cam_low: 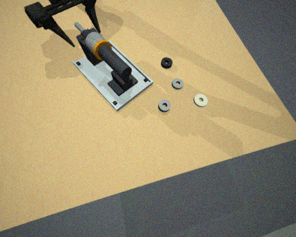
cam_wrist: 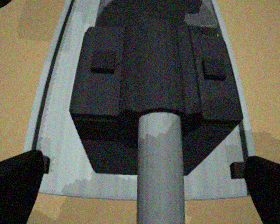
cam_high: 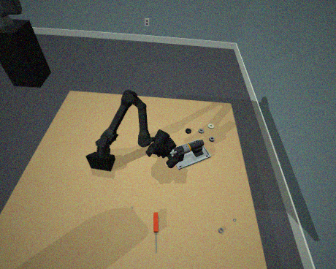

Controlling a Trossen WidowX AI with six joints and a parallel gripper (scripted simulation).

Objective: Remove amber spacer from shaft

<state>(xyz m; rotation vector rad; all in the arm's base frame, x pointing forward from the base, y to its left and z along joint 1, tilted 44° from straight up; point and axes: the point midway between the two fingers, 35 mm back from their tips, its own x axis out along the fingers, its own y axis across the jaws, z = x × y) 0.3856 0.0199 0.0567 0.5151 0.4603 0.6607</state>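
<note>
The grey shaft lies 40 mm ahead of my gripper tip, 20 mm to the left of it and 20 mm above it. The rest, counted from my gripper tip: amber spacer (80 mm ahead, 40 mm to the left, 20 mm above).
</note>
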